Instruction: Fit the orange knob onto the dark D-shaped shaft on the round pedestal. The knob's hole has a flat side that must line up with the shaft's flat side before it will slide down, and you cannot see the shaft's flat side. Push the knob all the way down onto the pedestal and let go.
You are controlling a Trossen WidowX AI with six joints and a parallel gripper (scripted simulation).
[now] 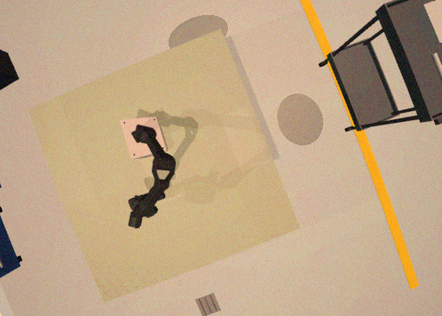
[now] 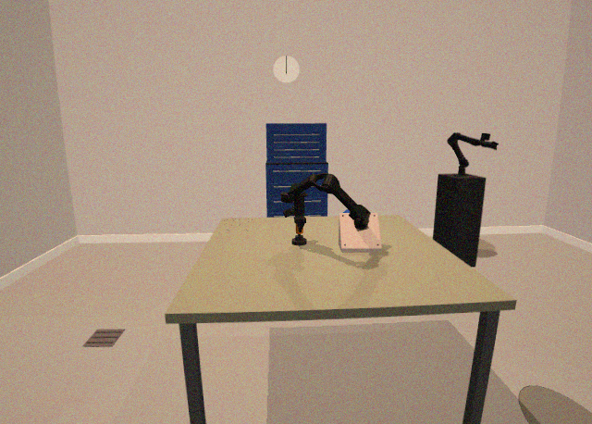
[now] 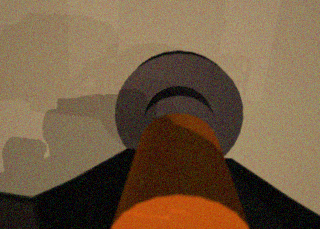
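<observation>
My gripper tip is 20 mm below the orange knob. Round my gripper tip: round dark pedestal 40 mm below.
</observation>
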